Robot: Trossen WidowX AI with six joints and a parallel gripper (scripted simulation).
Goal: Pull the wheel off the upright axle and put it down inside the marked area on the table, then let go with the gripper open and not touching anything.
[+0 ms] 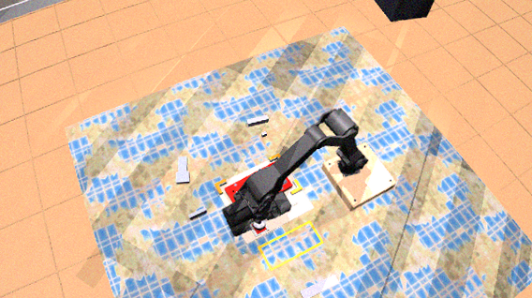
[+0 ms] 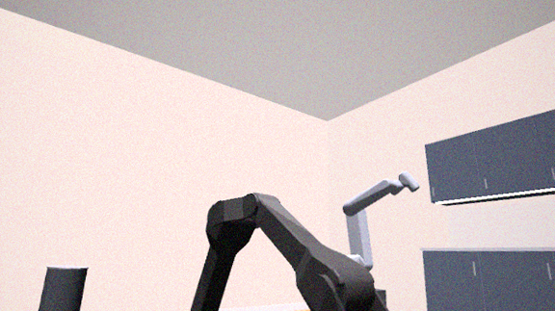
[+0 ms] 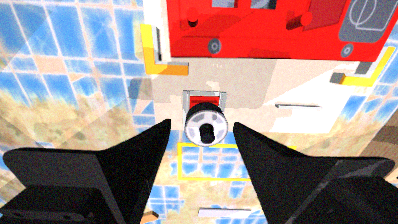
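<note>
Now: the white wheel right at my gripper tip.
</note>
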